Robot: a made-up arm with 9 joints. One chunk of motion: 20 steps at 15 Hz.
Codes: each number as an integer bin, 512 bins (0 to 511) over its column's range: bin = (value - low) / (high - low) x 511, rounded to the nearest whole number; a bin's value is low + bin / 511 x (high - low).
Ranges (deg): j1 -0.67..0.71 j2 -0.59..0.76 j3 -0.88..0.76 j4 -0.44..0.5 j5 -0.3..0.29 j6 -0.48..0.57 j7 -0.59..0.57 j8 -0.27..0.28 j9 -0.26..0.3
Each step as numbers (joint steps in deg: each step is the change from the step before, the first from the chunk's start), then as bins.
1 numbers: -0.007 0.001 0.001 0.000 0.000 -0.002 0.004 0.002 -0.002
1 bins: 246 224 275 239 260 233 262 253 235
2 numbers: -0.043 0.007 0.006 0.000 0.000 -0.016 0.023 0.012 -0.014
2 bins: 232 226 276 239 260 226 270 262 224
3 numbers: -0.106 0.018 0.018 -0.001 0.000 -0.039 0.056 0.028 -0.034
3 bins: 209 230 280 239 260 215 285 277 206
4 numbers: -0.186 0.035 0.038 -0.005 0.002 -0.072 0.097 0.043 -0.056
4 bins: 179 237 286 236 262 199 303 291 186
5 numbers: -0.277 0.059 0.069 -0.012 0.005 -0.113 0.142 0.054 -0.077
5 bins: 146 246 296 233 264 179 322 301 167
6 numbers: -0.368 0.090 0.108 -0.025 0.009 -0.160 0.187 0.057 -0.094
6 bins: 112 257 308 226 268 156 342 304 151
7 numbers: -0.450 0.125 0.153 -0.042 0.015 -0.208 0.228 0.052 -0.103
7 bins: 81 271 322 216 273 132 360 299 143
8 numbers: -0.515 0.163 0.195 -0.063 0.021 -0.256 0.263 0.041 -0.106
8 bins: 57 285 335 205 278 109 376 289 141
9 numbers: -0.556 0.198 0.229 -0.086 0.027 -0.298 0.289 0.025 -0.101
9 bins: 42 298 346 192 283 89 387 274 145
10 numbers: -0.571 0.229 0.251 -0.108 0.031 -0.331 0.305 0.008 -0.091
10 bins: 37 310 352 180 287 73 394 258 154
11 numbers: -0.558 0.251 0.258 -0.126 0.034 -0.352 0.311 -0.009 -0.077
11 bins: 41 318 355 171 289 62 397 242 167
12 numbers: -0.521 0.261 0.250 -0.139 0.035 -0.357 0.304 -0.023 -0.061
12 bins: 55 322 352 164 290 60 394 229 182
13 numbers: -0.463 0.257 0.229 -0.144 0.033 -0.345 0.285 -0.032 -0.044
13 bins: 77 321 346 161 288 66 385 221 197
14 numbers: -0.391 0.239 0.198 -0.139 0.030 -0.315 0.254 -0.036 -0.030
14 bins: 103 314 336 164 286 80 372 217 210
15 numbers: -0.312 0.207 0.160 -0.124 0.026 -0.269 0.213 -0.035 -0.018
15 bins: 133 302 324 172 282 103 354 218 221
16 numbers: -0.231 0.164 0.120 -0.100 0.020 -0.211 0.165 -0.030 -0.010
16 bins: 163 285 312 185 277 131 333 223 228
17 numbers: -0.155 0.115 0.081 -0.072 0.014 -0.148 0.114 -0.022 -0.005
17 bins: 191 267 299 200 272 162 310 230 233
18 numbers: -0.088 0.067 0.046 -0.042 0.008 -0.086 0.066 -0.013 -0.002
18 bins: 216 249 289 216 267 192 289 239 235
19 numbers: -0.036 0.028 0.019 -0.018 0.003 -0.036 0.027 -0.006 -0.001
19 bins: 235 234 280 229 262 216 272 245 236
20 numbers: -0.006 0.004 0.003 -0.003 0.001 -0.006 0.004 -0.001 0.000
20 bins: 246 225 275 238 261 231 262 250 237
